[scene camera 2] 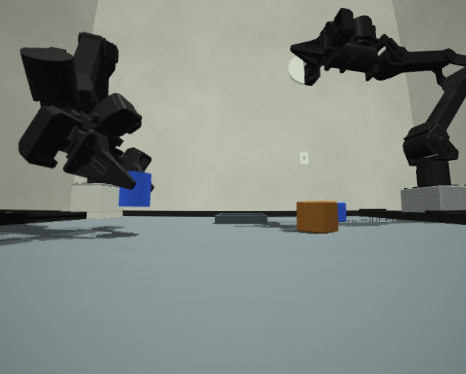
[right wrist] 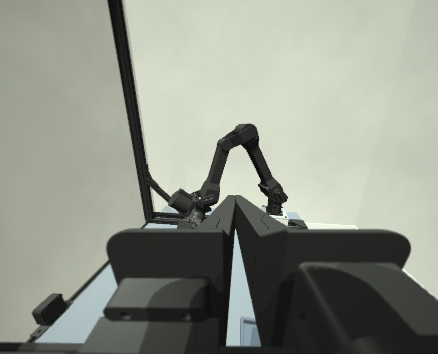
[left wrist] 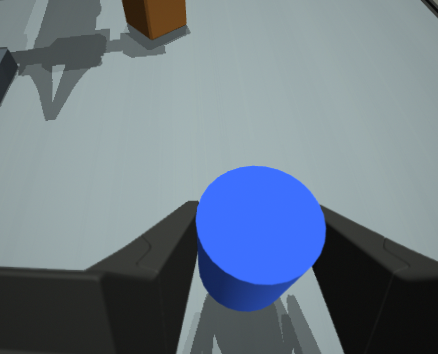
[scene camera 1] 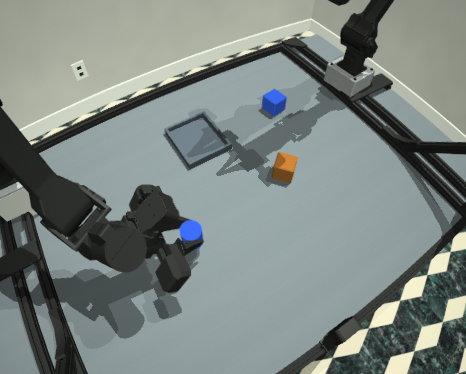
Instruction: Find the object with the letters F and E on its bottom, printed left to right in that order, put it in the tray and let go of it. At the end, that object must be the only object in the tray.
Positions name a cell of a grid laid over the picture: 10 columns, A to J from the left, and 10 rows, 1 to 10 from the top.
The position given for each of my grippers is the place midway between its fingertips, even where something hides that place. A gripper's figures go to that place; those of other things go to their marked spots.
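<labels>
My left gripper (scene camera 2: D6), 28 cm from the lens. My right gripper (scene camera 2: G2), 56 cm from the lens.
</labels>
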